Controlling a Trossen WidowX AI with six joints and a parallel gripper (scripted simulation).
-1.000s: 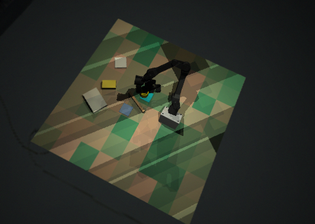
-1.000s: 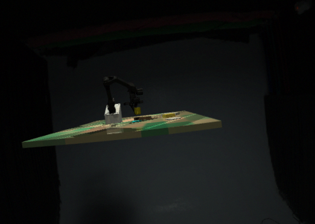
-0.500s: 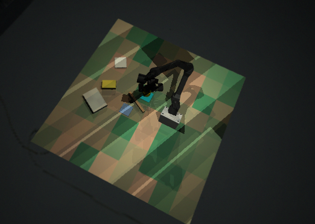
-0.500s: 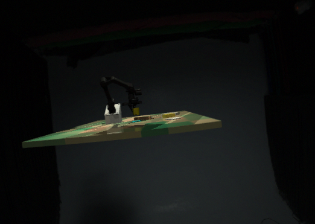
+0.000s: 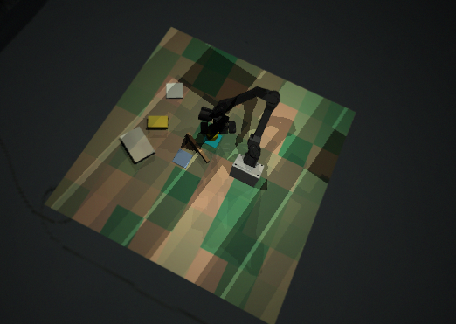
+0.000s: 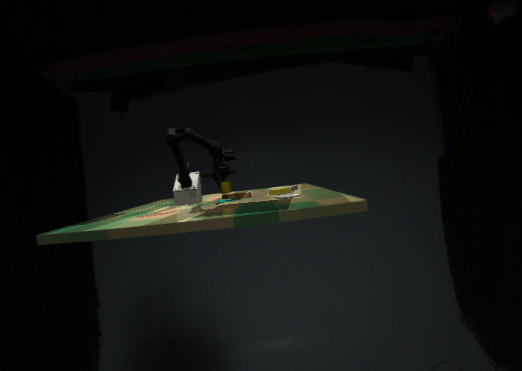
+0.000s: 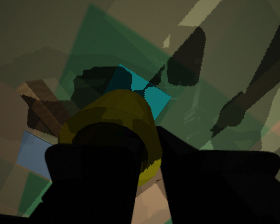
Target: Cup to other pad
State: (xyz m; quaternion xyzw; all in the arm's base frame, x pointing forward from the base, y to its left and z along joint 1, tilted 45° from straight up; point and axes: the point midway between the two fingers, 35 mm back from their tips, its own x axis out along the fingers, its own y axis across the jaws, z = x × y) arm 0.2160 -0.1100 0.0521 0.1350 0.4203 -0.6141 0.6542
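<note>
Now: the thin wooden stick 100 mm to the left of my gripper tip, 80 mm ahead of it and 70 mm below it. The rest, counted from my gripper tip: yellow cup 20 mm ahead, 10 mm to the left; then green marble 30 mm to the left, 20 mm below, 20 mm ahead.
</note>
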